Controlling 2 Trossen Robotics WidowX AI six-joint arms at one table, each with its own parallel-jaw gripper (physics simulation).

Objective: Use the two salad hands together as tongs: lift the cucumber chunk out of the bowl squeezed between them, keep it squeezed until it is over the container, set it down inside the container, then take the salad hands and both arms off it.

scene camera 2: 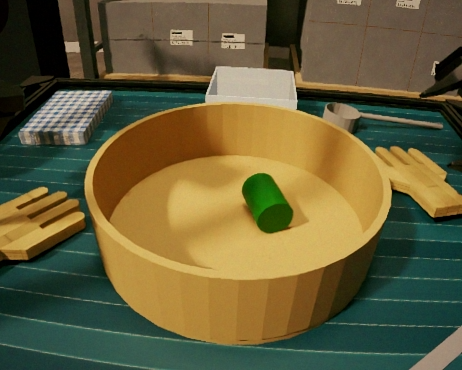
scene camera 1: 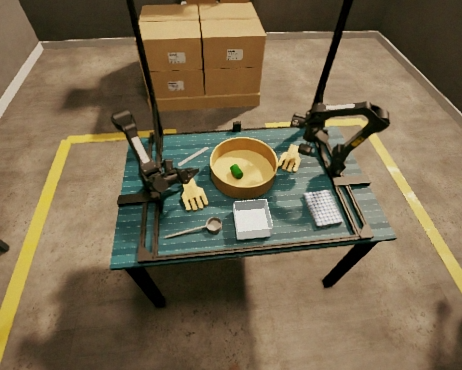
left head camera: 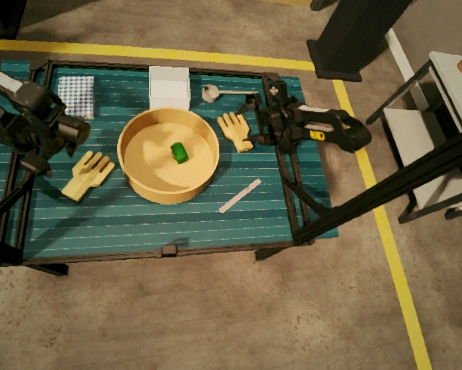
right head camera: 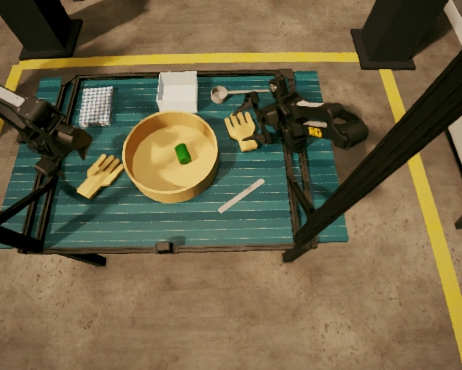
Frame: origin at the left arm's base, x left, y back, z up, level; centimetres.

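Seen in the pictures: left gripper, fingertip midpoint: [scene camera 1: 305,146] [left head camera: 60,166] [right head camera: 73,169]; right gripper, fingertip midpoint: [scene camera 2: 435,129] [scene camera 1: 195,168] [left head camera: 238,128] [right head camera: 237,128]; left arm's base, link origin: [scene camera 1: 335,170] [left head camera: 24,145]; right arm's base, link origin: [left head camera: 285,147] [right head camera: 293,145].
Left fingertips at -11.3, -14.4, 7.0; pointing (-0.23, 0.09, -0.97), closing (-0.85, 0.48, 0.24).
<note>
Offsets run from my left fingertips to a thing's top centre, as dx, dy, dz.
The green cucumber chunk {+8.0, -36.0, -3.7} [left head camera: 179,153] [right head camera: 183,153] [scene camera 1: 236,171] [scene camera 2: 267,202] lies on the floor of the round tan bowl {+6.5, -32.5, +0.4} [left head camera: 170,195] [right head camera: 170,194] [scene camera 1: 243,191] [scene camera 2: 250,310]. The white open container {+35.9, -33.0, -1.3} [left head camera: 170,87] [right head camera: 178,92] [scene camera 1: 252,221] [scene camera 2: 252,85] stands beside it. One wooden salad hand {+0.5, -6.0, -5.9} [left head camera: 86,177] [right head camera: 100,176] [scene camera 2: 40,225] lies left of the bowl in the head views, the other {+18.4, -58.1, -5.9} [left head camera: 237,132] [right head camera: 243,134] [scene camera 2: 425,182] right of it. My left gripper [left head camera: 62,160] [right head camera: 71,164] [scene camera 1: 299,135] is open, above and near the first. My right gripper [left head camera: 246,125] [right head camera: 243,125] is open above the second.
A checked cloth {+32.2, +0.6, -6.5} [left head camera: 76,96] [right head camera: 97,106] [scene camera 1: 323,207] [scene camera 2: 67,116] lies at the table's far left in the head views. A grey ladle {+37.2, -58.3, -5.2} [left head camera: 210,93] [right head camera: 219,94] [scene camera 1: 214,225] lies beside the container. A pale strip {-7.4, -56.9, -8.7} [left head camera: 240,196] [right head camera: 241,196] [scene camera 1: 193,156] lies near the bowl.
</note>
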